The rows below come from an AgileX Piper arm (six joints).
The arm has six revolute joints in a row. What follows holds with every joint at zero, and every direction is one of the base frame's.
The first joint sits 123 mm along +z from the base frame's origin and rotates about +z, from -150 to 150 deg.
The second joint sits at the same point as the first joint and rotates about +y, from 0 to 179.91 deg.
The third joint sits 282.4 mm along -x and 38.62 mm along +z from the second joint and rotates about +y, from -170 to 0 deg.
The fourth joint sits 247.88 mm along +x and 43.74 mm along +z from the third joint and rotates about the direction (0.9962, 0, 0.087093), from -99.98 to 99.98 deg.
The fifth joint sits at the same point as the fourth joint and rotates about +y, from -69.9 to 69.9 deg.
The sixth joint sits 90.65 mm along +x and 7.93 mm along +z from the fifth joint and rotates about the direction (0.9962, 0, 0.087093), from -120 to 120 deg.
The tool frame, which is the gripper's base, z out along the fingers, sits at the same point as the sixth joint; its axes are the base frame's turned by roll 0, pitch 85.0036 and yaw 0 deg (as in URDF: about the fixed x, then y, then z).
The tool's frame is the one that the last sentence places.
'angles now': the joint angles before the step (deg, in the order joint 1, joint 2, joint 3, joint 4, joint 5, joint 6). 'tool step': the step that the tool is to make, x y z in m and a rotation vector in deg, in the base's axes. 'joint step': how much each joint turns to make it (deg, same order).
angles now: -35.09, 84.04, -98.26, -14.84, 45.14, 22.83
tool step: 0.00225, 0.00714, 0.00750, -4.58, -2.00, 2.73
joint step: 1.17, -1.06, 0.93, -0.70, -4.59, -1.75
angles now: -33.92, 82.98, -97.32, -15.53, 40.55, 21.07
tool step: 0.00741, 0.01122, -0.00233, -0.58, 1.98, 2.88
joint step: 2.48, -0.05, 0.24, 0.01, 0.88, -1.78
